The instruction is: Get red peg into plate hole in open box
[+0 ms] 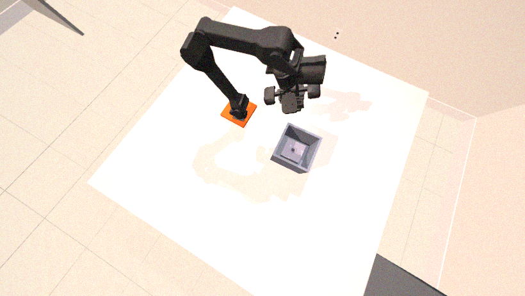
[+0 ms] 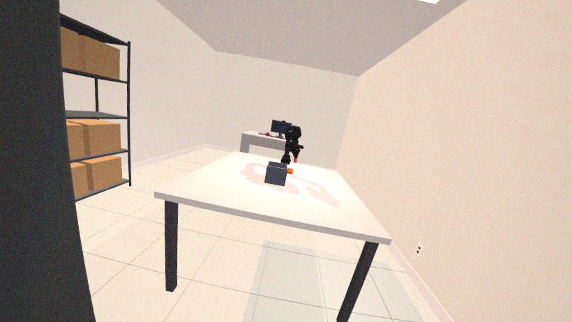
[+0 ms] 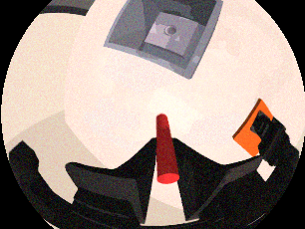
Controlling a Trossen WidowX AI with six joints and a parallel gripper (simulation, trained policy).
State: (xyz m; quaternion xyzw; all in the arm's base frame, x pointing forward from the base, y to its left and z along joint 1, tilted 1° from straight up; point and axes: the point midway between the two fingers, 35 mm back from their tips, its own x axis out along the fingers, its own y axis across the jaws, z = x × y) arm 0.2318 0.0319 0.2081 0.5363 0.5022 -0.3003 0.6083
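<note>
The pale plate lies 7 cm ahead of my gripper tip, 15 cm to the right of it and 15 cm below it. Round my gripper tip: red peg right at my gripper tip.
</note>
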